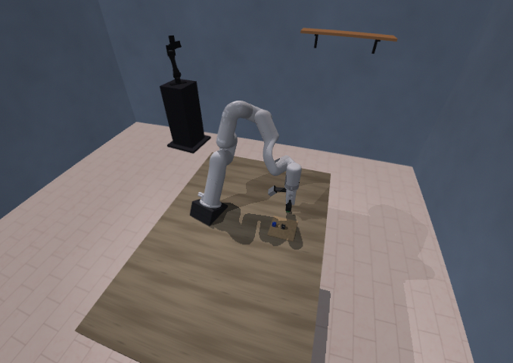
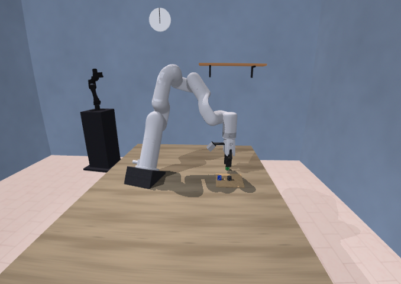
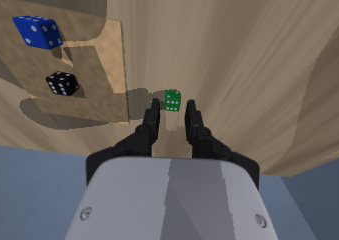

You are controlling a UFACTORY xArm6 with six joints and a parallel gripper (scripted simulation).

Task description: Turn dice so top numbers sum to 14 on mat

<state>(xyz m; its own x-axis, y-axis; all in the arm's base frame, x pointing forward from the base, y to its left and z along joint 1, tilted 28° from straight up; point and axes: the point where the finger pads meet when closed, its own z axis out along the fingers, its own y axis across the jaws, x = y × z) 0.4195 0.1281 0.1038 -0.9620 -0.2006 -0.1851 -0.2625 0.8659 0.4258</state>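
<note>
The green die is 40 mm below my hand. Round my hand: black die 130 mm to the right, 30 mm below, 10 mm ahead; then tan mat 130 mm to the right, 40 mm below, 10 mm ahead; then blue die 140 mm to the right, 40 mm behind, 30 mm below.
</note>
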